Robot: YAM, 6 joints.
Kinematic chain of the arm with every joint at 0, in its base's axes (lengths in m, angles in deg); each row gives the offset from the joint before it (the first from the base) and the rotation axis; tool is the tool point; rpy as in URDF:
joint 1: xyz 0 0 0.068 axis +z
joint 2: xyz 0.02 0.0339 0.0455 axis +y
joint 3: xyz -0.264 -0.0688 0 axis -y
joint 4: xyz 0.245 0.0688 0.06 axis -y
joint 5: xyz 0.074 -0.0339 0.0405 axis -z
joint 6: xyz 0.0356 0 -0.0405 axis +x
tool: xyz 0 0 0 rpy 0 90 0
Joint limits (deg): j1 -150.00..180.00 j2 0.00..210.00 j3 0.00..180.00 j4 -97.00..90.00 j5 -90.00..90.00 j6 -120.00..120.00
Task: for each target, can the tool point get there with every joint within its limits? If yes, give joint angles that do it. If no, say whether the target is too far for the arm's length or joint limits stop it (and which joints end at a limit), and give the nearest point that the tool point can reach.
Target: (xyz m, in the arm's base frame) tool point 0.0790 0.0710 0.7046
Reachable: yes | joints 60.89 94.99 157.67 28.48 75.47 48.48
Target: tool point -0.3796 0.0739 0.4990
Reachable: yes | joints -6.88 15.87 116.63 18.61 -51.58 82.48
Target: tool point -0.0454 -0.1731 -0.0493
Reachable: yes | joints -98.80 132.94 25.71 13.63 31.15 31.05
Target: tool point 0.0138 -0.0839 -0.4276
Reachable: no: joint limits stop it (at a limit: joint 2) | nearest point 0.0185 -0.1128 -0.3545 | short by 0.079 m
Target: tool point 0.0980 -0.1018 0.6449
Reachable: yes | joints 143.15 44.45 122.52 -9.51 -39.65 43.02
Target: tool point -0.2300 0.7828 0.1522
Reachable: no: too far | nearest point -0.1819 0.6189 0.1439 | short by 0.171 m
